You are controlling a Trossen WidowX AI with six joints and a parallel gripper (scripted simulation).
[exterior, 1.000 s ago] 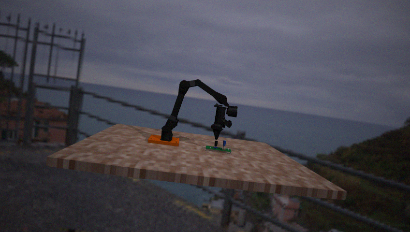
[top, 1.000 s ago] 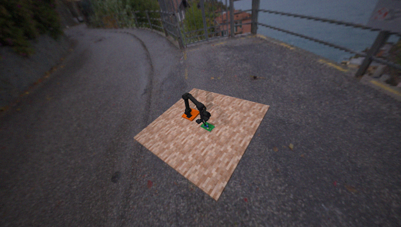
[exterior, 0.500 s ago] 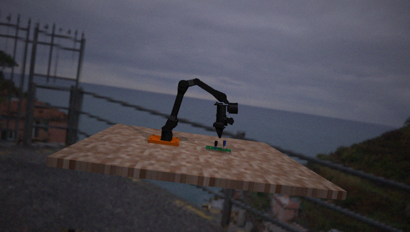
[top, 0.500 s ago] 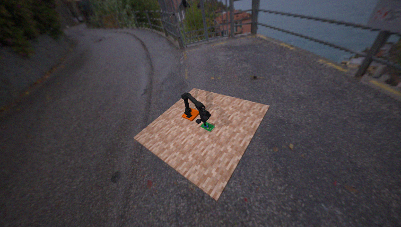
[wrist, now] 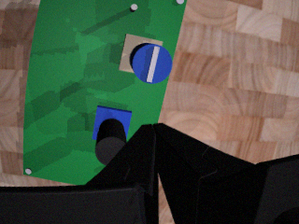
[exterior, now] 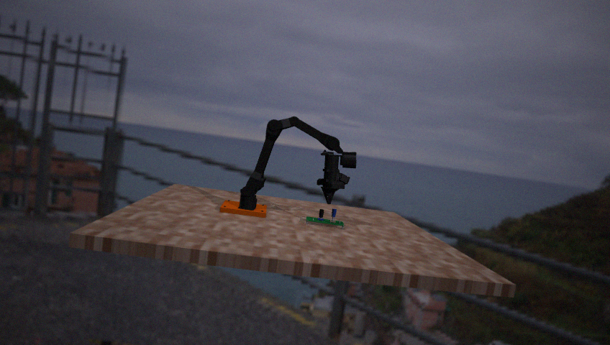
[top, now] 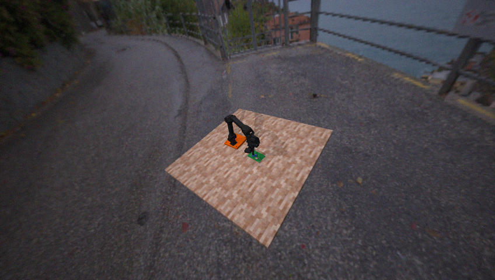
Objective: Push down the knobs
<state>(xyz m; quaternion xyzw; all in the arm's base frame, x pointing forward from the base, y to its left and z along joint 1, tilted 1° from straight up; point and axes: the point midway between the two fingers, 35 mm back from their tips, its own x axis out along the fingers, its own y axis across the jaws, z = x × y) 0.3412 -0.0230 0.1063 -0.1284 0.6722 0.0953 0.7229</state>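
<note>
Right now the blue knob is 30 mm ahead of my gripper tip and 30 mm below it. From my gripper tip the other things lie so: black knob: 30 mm behind, 10 mm to the left, 50 mm below.
</note>
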